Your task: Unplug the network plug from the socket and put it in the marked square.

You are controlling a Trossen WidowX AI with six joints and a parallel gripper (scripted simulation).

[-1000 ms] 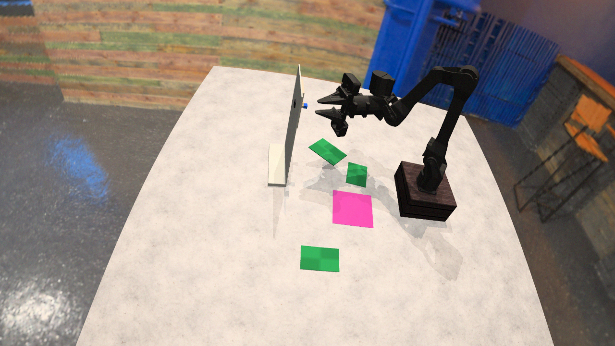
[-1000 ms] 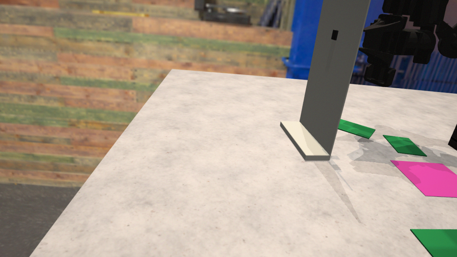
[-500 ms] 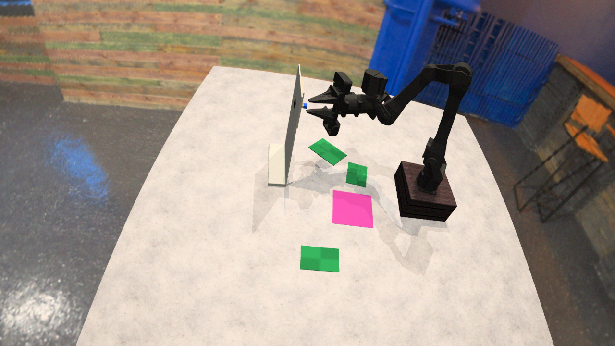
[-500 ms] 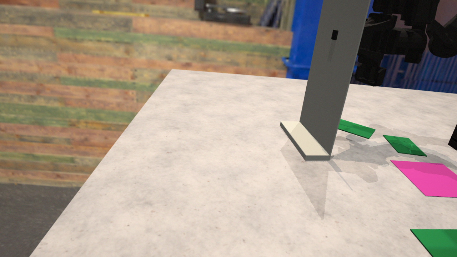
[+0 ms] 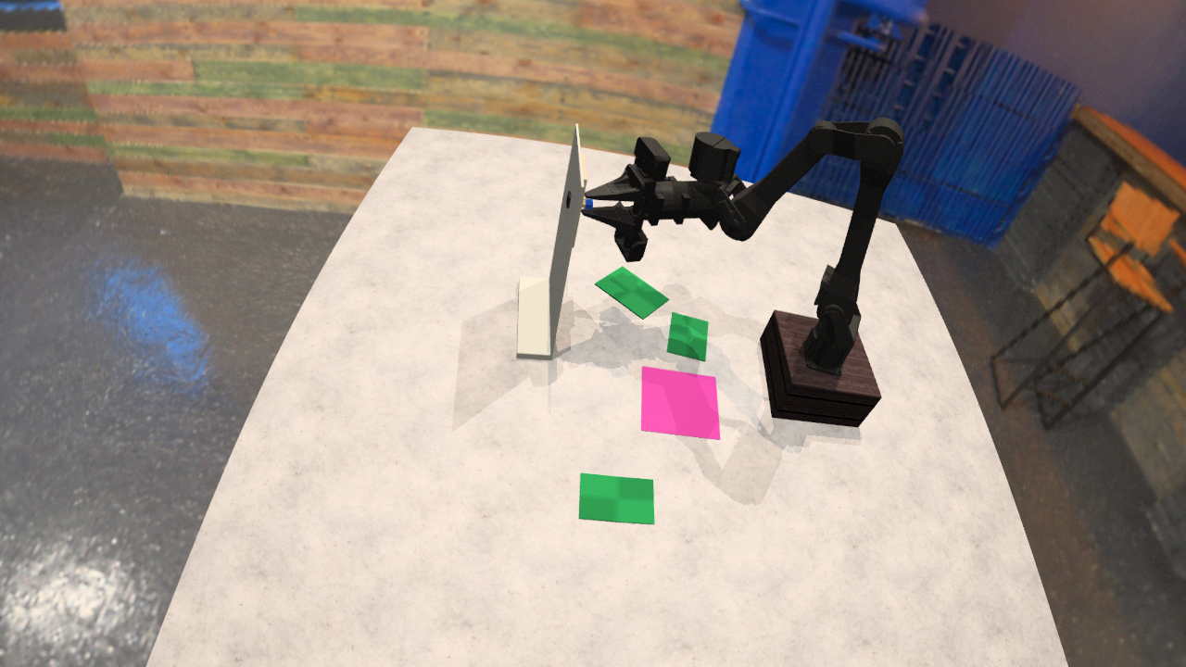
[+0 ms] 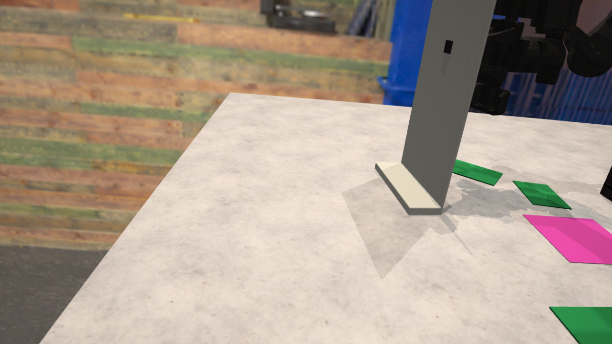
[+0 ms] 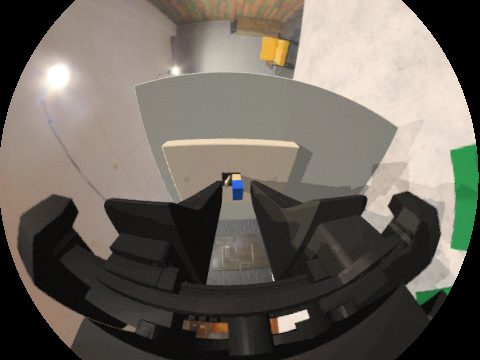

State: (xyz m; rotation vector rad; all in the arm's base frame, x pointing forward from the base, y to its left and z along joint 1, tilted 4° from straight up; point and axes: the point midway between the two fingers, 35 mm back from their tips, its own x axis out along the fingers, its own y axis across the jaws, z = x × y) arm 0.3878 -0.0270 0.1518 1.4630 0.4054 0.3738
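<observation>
Right now the network plug is 10 mm ahead of my gripper tip. Round my gripper tip: upright cream panel (90 mm below, 30 mm ahead); magenta marked square (230 mm below, 200 mm behind, 110 mm to the left).
</observation>
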